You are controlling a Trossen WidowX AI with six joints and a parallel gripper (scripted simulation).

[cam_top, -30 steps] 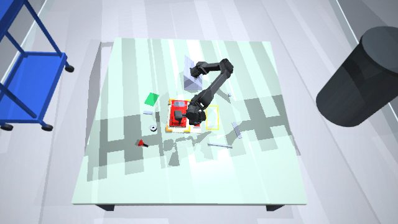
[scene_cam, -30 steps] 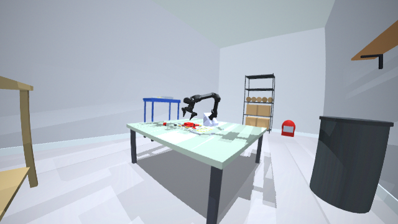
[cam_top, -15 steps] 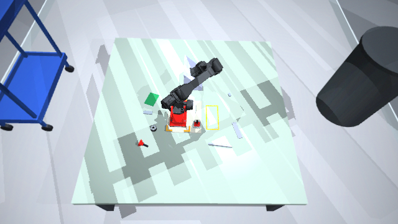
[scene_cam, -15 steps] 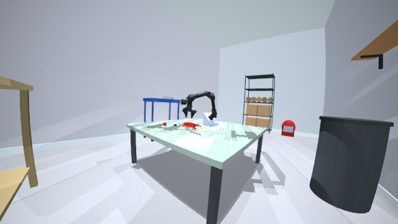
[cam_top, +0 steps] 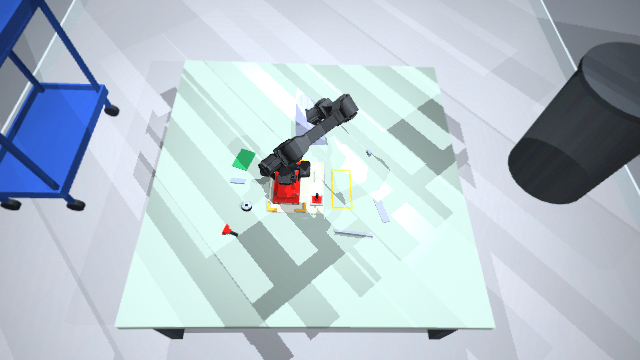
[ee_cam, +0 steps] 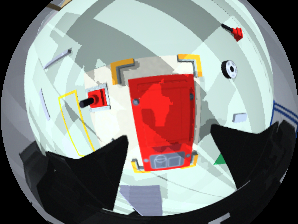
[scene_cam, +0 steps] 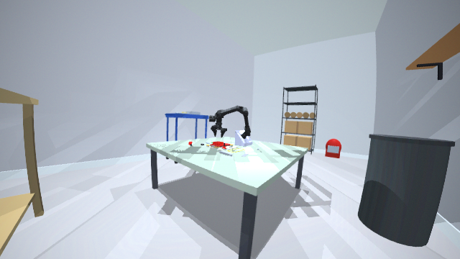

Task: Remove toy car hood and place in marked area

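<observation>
My gripper tip is 6 cm above the red hood. Also, from my gripper tip: green block (19 cm behind, 17 cm to the right, 10 cm below); wheel (17 cm to the right, 9 cm below, 5 cm ahead).
</observation>
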